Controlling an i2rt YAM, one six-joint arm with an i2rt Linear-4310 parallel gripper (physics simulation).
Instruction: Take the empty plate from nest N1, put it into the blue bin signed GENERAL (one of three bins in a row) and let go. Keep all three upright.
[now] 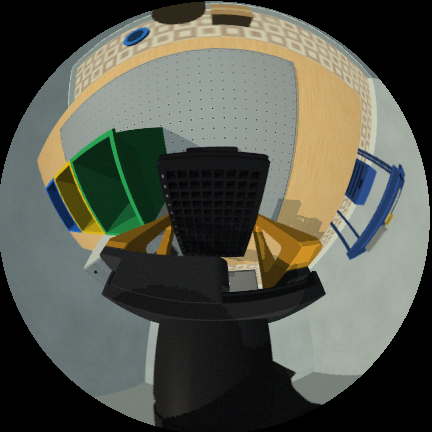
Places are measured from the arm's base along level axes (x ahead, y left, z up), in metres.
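Where they show: gripper, fingertip midpoint: (pixel 213 217).
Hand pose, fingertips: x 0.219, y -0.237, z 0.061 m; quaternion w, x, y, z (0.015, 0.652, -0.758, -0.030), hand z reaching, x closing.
Observation:
Things, the pixels of their top centre, and the offset from my fingertips. Level surfaces: height alone.
- black plate, top centre: (pixel 212 224) dx +0.003, dy +0.000, dz +0.015 m
- blue bin, top centre: (pixel 60 208) dx +0.068, dy +0.438, dz -0.030 m
- yellow bin, top centre: (pixel 74 204) dx +0.055, dy +0.307, dz -0.030 m
- larger green bin, top centre: (pixel 102 196) dx +0.043, dy +0.175, dz -0.030 m
- grey perforated board, surface height: dz -0.210 m
- wooden table, surface height: dz -0.223 m
My gripper (pixel 213 217) has its orange fingers at the two sides of a black plate (pixel 215 192) with a grid of small square pockets, and is shut on it. The plate is held above the grey perforated board. The blue bin (pixel 61 206) is at the far left end of the row, beyond the yellow bin (pixel 76 196) and the larger green bin (pixel 97 182). All three bins stand upright. The green bin is closest to the plate, on its left. The GENERAL sign and nest N1 do not show.
The grey perforated board (pixel 225 95) lies on a wooden table (pixel 325 125). A blue round thing (pixel 136 36), a dark round shape (pixel 178 11) and a brown box (pixel 231 16) are beyond the table at the top. A blue frame-like thing (pixel 387 215) is at the right.

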